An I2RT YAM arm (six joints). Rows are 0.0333 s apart.
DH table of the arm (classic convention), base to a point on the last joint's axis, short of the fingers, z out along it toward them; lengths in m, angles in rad. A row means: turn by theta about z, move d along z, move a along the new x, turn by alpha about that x. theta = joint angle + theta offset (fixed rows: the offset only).
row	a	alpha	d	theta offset
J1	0.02	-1.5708	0.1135	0
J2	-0.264	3.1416	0	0
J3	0.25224	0	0	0.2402
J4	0.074	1.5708	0	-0.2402
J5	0	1.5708	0	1.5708
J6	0	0	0.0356	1.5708
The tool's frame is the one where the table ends.
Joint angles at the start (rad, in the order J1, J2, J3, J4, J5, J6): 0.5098 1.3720 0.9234 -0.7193 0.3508 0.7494
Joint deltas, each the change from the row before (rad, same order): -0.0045 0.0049 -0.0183 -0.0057 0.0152 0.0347; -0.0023 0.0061 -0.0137 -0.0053 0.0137 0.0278; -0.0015 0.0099 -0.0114 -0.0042 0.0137 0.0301; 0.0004 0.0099 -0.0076 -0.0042 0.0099 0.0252; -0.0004 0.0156 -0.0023 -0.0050 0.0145 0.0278; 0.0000 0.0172 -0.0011 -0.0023 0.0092 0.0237; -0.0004 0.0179 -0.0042 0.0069 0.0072 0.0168; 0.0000 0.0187 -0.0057 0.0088 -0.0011 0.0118; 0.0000 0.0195 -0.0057 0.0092 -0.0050 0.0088; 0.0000 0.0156 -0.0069 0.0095 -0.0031 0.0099
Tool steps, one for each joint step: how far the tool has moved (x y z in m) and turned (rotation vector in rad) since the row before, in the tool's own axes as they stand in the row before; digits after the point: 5 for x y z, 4 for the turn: 0.00394 -0.00355 0.00504 0.0320 0.0088 0.0285; 0.00321 -0.00247 0.00424 0.0274 0.0065 0.0207; 0.00292 -0.00171 0.00459 0.0274 0.0059 0.0218; 0.00244 -0.00082 0.00365 0.0214 0.0057 0.0164; 0.00141 -0.00001 0.00397 0.0256 0.0022 0.0190; 0.00132 0.00069 0.00403 0.0205 0.0043 0.0153; 0.00148 0.00105 0.00479 0.0156 0.0025 0.0108; 0.00212 0.00124 0.00519 0.0108 0.0092 0.0052; 0.00231 0.00134 0.00535 0.0089 0.0125 0.0021; 0.00220 0.00081 0.00471 0.0079 0.0093 0.0045
